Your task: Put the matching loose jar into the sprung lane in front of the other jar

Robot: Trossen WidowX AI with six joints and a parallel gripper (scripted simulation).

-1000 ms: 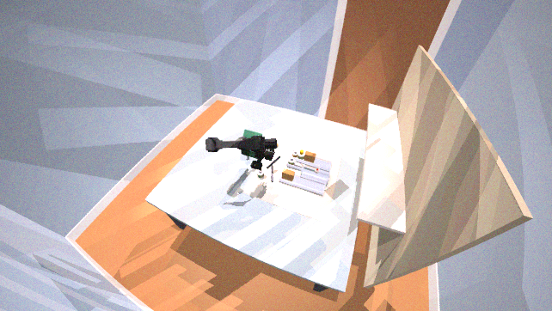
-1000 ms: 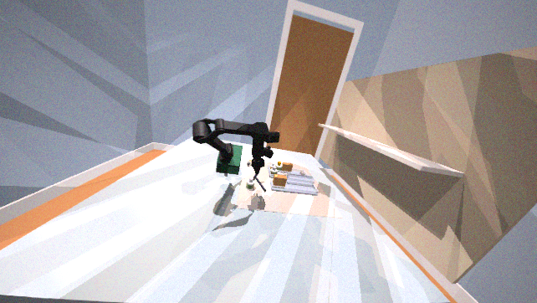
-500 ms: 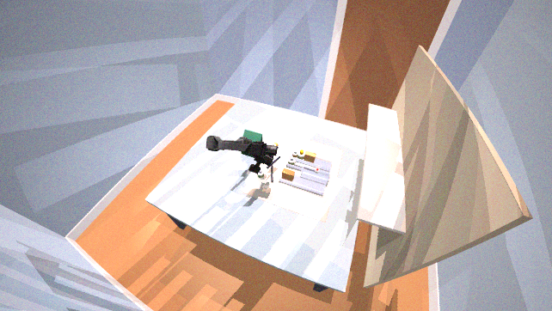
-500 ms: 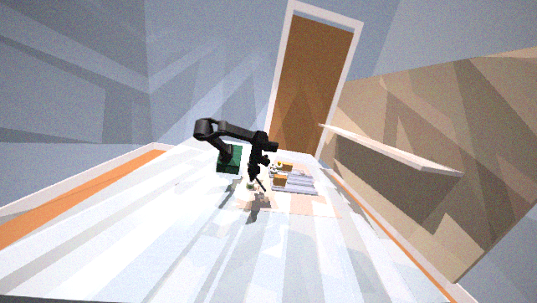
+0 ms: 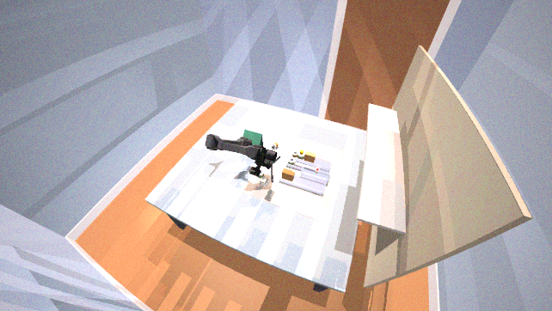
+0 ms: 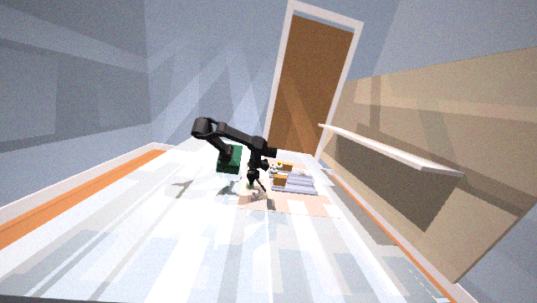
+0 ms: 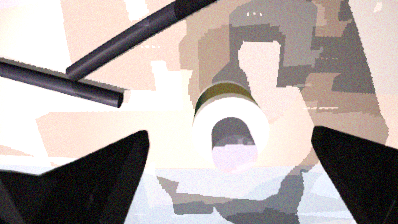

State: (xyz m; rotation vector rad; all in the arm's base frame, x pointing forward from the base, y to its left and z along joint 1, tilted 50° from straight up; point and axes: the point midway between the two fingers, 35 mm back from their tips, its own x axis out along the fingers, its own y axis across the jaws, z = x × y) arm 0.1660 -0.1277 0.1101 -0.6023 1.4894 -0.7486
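Now: the grey-lidded jar 170 mm ahead of my gripper tip, 250 mm to the left of it and 10 mm below it. Also, from my gripper tip: lane rack: 310 mm ahead, 130 mm to the left, 30 mm below.
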